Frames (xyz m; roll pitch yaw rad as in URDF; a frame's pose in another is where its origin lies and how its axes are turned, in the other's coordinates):
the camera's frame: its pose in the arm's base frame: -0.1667 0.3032 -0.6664 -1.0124 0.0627 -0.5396
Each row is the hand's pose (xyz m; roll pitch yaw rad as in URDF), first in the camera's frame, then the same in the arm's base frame.
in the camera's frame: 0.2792 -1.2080 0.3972 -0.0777 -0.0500 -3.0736
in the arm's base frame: -0.0170 -0.1398 0.5486 0.9371 -0.1468 2.5955
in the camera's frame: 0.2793 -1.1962 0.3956 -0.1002 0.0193 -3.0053
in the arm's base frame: -0.0150 -0.1353 0.5378 0.9006 -0.1676 2.6917
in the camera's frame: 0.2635 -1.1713 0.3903 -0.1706 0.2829 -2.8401
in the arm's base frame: -0.0253 -0.1190 0.5149 0.7548 -0.1518 3.0052
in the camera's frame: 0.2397 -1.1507 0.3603 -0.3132 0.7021 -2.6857
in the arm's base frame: -0.0550 -0.1182 0.4831 0.5088 0.0140 -2.8689
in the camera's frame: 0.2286 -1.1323 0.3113 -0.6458 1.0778 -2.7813
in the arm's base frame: -0.0831 -0.1384 0.4423 0.2921 0.3014 -2.6159
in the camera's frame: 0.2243 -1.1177 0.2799 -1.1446 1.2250 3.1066
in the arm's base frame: -0.0980 -0.1515 0.4136 0.1832 0.5078 -2.5476
